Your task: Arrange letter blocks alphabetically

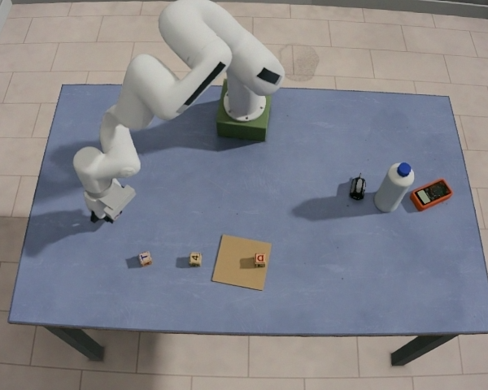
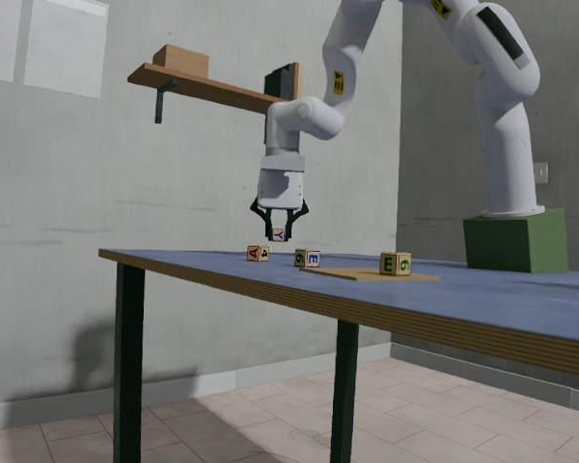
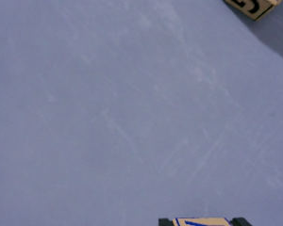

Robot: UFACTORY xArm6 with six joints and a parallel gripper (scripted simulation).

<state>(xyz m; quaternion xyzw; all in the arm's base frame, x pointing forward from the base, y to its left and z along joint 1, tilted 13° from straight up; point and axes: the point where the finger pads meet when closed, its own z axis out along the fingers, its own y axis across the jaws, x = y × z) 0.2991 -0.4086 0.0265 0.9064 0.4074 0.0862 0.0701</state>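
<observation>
Now: the tan mat 17 cm ahead of my hand, 35 cm to the left of it and 6 cm below it. Round my hand: black object (3 cm behind, 72 cm to the left, 4 cm below); then wooden block (17 cm ahead, 40 cm to the left, 4 cm below); then orange multimeter (3 cm ahead, 95 cm to the left, 4 cm below).
</observation>
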